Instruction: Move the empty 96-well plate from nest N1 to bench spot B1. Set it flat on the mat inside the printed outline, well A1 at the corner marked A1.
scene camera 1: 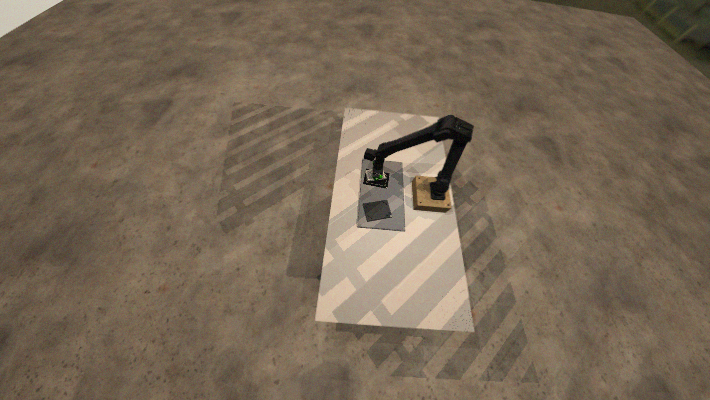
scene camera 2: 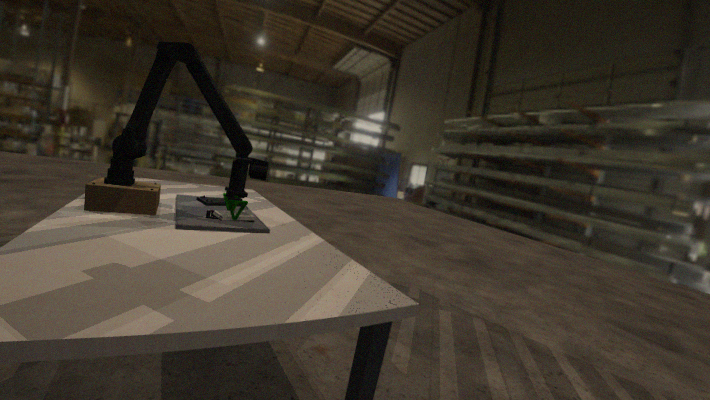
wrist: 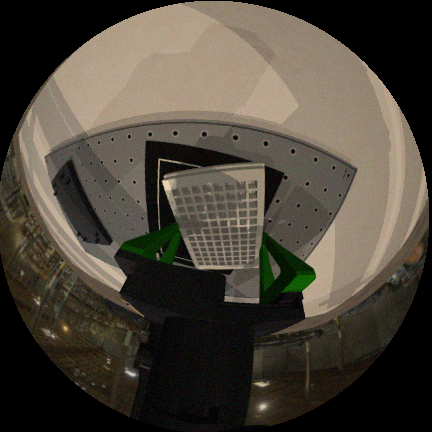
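Where they show: gripper, between the fingertips: (scene camera 1: 376,174) (scene camera 2: 232,216) (wrist: 221,230); arm's base, origin of its link: (scene camera 1: 436,191) (scene camera 2: 120,183).
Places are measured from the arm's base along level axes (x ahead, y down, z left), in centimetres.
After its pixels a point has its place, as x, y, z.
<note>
My gripper (scene camera 1: 378,177) @(39.2, 6.4, -13.1) (scene camera 2: 235,209) @(39.2, 6.4, -13.1) (wrist: 221,230) @(39.2, 6.4, -13.1) has green fingers and is shut on the clear 96-well plate (scene camera 1: 372,175) (scene camera 2: 213,214) @(32.8, 6.4, -11.1) (wrist: 217,209) @(42.6, 5.3, -12.4), gripping its near end. The plate hangs low over the black mat (scene camera 1: 383,185) @(34.0, 6.7, -5.2) (wrist: 155,160) @(46.1, 6.7, -6.2) with the white printed outline (wrist: 159,193) @(42.6, 6.7, -6.3). In the wrist view the plate sits over the right part of the outline and a little askew to it. I cannot tell whether it touches the mat. The dark nest N1 (scene camera 1: 376,210) @(38.8, 5.6, 14.3) (scene camera 2: 210,200) @(34.1, 5.7, 11.6) (wrist: 76,209) @(38.7, 5.7, 12.1) stands empty further along the grey perforated board (scene camera 1: 398,198) @(23.8, 6.8, 3.9) (scene camera 2: 191,222) @(24.5, 6.9, -22.6) (wrist: 310,177) @(46.7, 6.8, -20.7).
The board lies on a pale striped table (scene camera 1: 393,278) @(28.2, 8.1, 54.0) (scene camera 2: 274,278) @(39.8, 8.1, -63.0). The arm's wooden base (scene camera 1: 429,194) @(5.2, 0.2, 2.5) stands beside the board. Warehouse shelving (scene camera 2: 496,159) lies far behind.
</note>
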